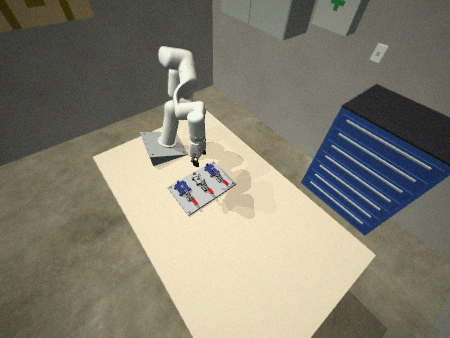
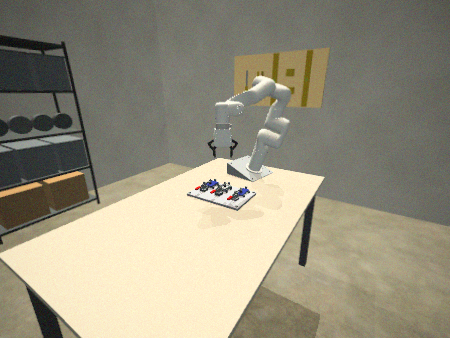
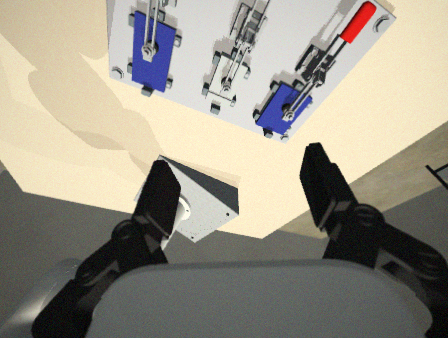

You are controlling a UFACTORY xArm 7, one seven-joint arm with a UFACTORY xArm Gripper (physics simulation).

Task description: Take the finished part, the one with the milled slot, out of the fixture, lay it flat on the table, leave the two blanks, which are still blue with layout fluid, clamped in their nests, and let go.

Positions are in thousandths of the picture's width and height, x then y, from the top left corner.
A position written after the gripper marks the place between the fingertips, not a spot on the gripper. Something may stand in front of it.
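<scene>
Gripper (image 3: 526, 493). Blue blank (image 3: 345, 220). Finished part (image 3: 477, 283). Another blue blank (image 3: 604, 345). Fixture plate (image 1: 452, 587) (image 2: 459, 581) (image 3: 640, 114).
</scene>
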